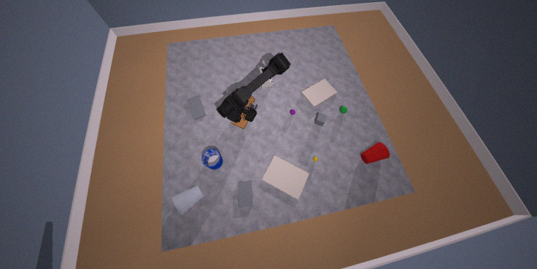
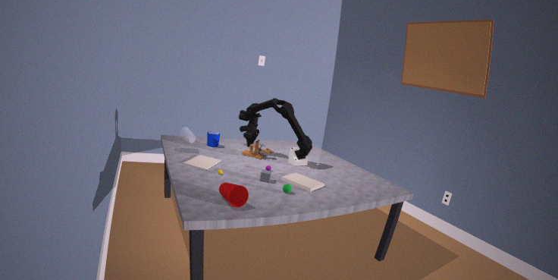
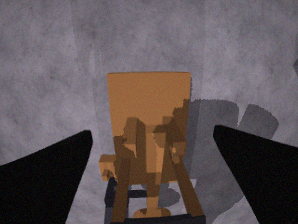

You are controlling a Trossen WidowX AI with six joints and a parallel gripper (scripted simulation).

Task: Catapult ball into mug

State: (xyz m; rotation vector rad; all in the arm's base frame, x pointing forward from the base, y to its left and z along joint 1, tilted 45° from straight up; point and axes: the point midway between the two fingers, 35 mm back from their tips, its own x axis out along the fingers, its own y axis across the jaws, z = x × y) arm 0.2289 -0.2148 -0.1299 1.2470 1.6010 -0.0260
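The purple ball lies 31 cm to the left of my gripper tip, 5 cm below it and 5 cm ahead of it. The rest, counted from my gripper tip: blue mug: 20 cm to the right, 19 cm ahead, 4 cm below; then grey cube: 45 cm to the left, 16 cm ahead, 4 cm below; then wooden catapult: 7 cm to the left, 4 cm behind, 1 cm below.
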